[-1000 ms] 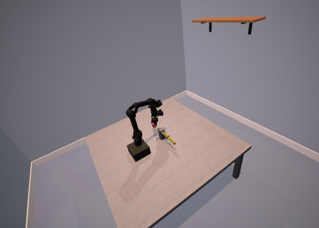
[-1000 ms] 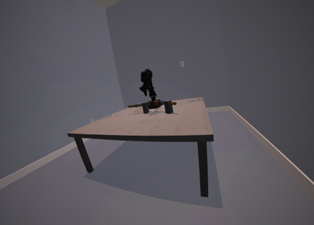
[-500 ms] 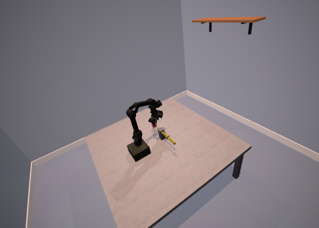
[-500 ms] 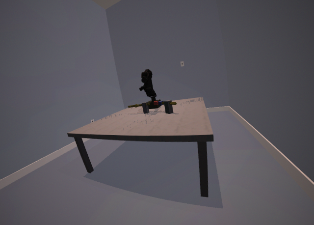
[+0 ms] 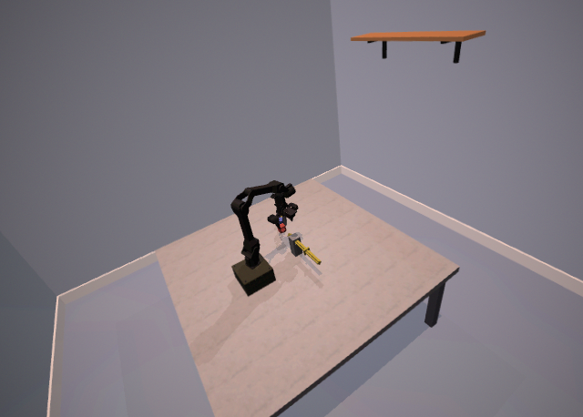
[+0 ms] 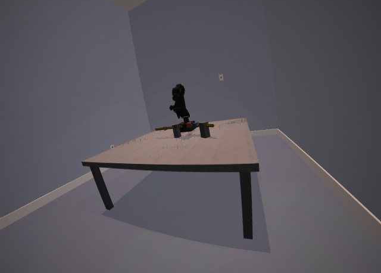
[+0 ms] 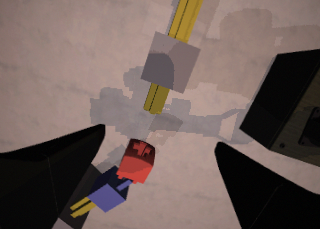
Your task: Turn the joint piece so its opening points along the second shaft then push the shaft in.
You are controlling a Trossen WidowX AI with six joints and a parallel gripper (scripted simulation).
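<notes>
Right now my gripper tip is 80 mm to the right of the red joint piece, 80 mm above it and 20 mm short of it.
</notes>
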